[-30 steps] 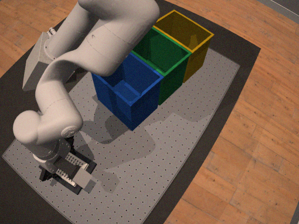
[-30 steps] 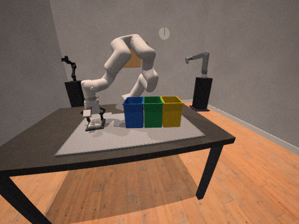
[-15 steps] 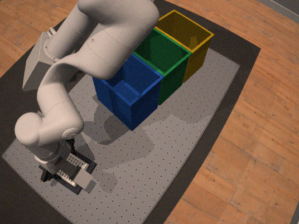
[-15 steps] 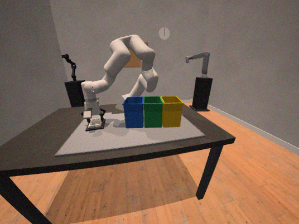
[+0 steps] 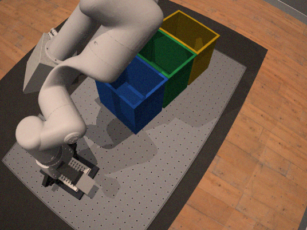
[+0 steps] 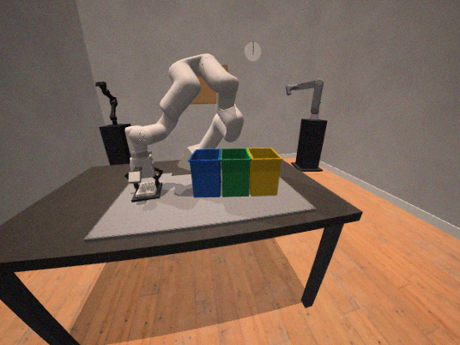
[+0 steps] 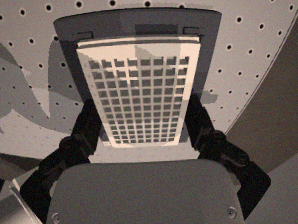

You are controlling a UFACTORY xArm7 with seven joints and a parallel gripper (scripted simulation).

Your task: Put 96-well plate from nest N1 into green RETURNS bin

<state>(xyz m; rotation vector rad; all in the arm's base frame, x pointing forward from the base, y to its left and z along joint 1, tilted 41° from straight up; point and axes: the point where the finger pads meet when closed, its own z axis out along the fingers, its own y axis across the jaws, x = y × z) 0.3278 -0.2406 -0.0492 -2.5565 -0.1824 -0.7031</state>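
The white 96-well plate lies 1 cm below my hand. Also, from my hand: blue bin 3 cm behind, 30 cm to the left, 6 cm above; green bin 3 cm behind, 43 cm to the left, 6 cm above; dark plate nest 2 cm below.
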